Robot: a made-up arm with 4 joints.
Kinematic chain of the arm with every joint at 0, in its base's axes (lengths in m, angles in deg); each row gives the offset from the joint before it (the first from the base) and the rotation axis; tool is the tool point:
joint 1: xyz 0 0 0.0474 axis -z
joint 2: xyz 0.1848 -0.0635 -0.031 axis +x
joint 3: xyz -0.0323 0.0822 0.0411 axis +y
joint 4: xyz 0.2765 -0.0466 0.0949 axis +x
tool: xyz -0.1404 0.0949 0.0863
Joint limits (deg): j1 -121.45..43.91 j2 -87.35..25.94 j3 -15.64..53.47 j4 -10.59..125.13
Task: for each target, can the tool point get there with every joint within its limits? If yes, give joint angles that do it. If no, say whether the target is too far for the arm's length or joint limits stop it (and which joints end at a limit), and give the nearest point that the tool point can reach.
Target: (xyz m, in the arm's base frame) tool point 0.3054 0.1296 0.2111
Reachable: yes | joints -39.89 -10.20 10.39 100.73
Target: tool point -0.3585 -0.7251 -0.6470
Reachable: no: too far | nearest point 0.1380 -0.3357 -0.0184 | short by 0.891 m
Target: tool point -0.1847 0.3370 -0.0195
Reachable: yes | joints -97.30 -75.19 21.78 24.20
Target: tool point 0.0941 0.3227 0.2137
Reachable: yes | joints -61.30 -17.22 11.16 31.49
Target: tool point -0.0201 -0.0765 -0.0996
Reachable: no: joint limits stop it (at a limit: joint 1, joint 2, joint 3, joint 4) | nearest point 0.1380 -0.3357 -0.0184 | short by 0.314 m
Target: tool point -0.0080 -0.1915 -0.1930
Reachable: no: joint limits stop it (at a limit: joint 1, joint 2, joint 3, joint 4) | nearest point 0.1380 -0.3357 -0.0184 | short by 0.269 m
